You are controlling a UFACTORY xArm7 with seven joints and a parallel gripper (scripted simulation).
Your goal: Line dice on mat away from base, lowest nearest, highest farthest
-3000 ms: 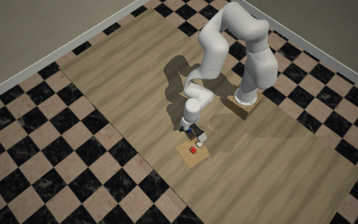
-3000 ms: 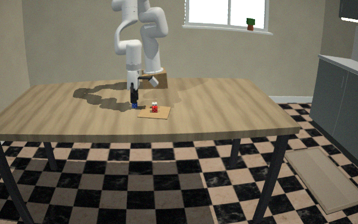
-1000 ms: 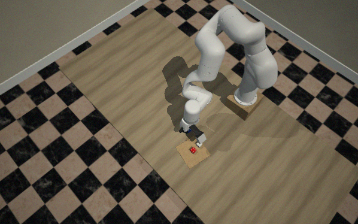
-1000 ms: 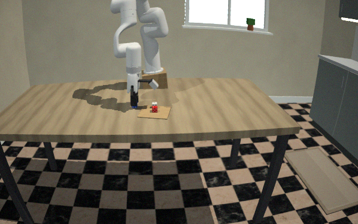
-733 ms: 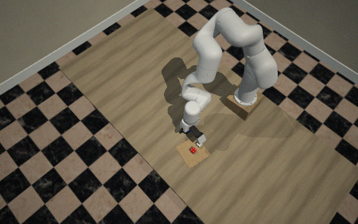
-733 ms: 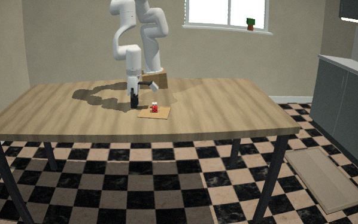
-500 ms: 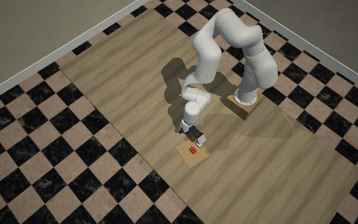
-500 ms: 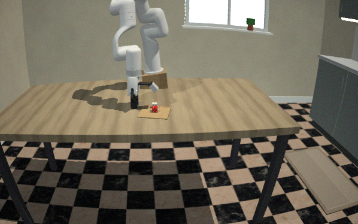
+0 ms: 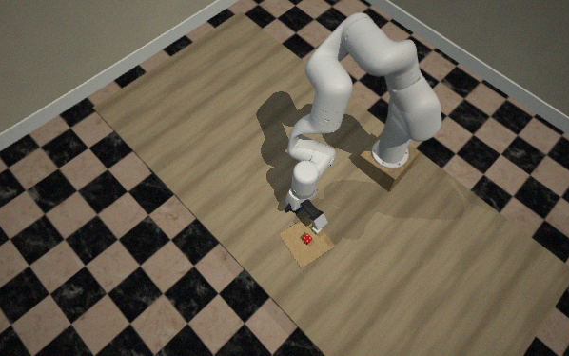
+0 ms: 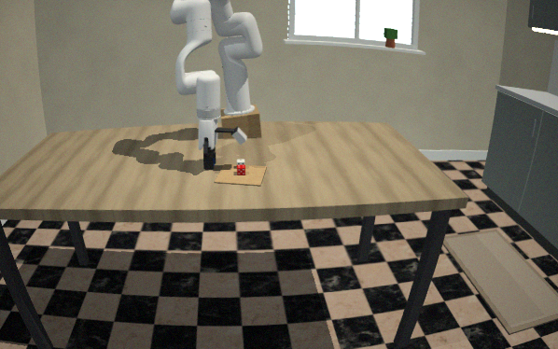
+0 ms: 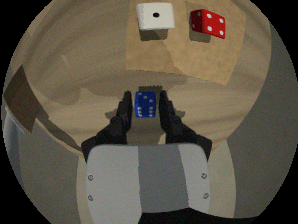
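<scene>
The blue die is 1 cm below my hand. The rest, counted from my hand: red die (9 cm to the left, 8 cm ahead, 1 cm below); then white die (10 cm to the left, 3 cm ahead, 1 cm below); then tan mat (9 cm to the left, 8 cm ahead, 2 cm below).
</scene>
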